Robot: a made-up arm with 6 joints.
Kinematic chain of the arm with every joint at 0, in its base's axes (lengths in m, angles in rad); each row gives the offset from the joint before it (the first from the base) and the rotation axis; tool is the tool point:
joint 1: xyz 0 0 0.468 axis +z
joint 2: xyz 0 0 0 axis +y
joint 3: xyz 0 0 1.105 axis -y
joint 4: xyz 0 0 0 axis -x
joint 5: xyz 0.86 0 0 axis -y
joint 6: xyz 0 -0.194 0 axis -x
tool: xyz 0 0 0
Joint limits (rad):
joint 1: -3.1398..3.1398
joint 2: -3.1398..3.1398
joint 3: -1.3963..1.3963
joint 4: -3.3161..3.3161
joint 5: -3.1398..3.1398
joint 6: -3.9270..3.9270
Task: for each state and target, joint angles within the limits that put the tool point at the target. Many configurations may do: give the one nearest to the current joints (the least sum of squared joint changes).
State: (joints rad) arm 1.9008 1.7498 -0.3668 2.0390 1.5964 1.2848
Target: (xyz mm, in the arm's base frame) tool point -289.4 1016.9 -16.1
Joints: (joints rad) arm 1.7648 1.2073 -0.5382 2.0412 1.5964 1.2848
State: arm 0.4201 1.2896 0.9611 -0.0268 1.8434 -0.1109
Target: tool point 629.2 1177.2 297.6
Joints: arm 1.2203 1.0001 -0.0377 -0.2739 1.8434 -0.1109
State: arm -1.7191 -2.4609 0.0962 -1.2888 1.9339 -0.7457
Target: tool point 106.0 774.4 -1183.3
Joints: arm -1.7836 -3.0572 0.9715 -1.2565 1.9339 -0.7457
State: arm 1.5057 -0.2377 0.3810 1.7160 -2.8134 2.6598
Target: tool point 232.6 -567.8 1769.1
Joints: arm 1.9602 -1.0998 -0.1854 1.5726 -2.8134 2.6598
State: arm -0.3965 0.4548 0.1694 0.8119 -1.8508 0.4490
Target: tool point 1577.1 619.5 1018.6
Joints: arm 0.4420 0.8552 0.4744 0.9390 -1.8508 0.4490
